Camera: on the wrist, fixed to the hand. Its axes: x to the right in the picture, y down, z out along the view.
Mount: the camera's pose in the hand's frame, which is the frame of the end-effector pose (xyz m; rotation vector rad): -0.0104 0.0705 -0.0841 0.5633 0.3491 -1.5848
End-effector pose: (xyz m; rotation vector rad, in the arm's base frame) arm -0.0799 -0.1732 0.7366 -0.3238 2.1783 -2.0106
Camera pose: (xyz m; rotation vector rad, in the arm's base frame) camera -0.0954 -0.0844 0.6731 1.1019 -0.5930 1.6721
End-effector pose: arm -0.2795 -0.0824 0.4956 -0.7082 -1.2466 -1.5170
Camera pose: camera -0.1976 -0.1556 0.4865 1.1950 -1.8989 -2.0768
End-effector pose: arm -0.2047 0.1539 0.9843 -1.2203 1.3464 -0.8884
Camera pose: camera -0.3008 0.1678 0.9321 -1.5691 0.0018 -2.4236
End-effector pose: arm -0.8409 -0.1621 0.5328 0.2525 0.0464 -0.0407
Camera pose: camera -0.8515 -0.0725 0.4695 0.7315 0.5812 -1.6056
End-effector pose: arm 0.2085 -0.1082 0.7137 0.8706 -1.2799 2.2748
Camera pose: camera 0.1465 -0.0720 0.6301 0.9963 0.3357 1.2441
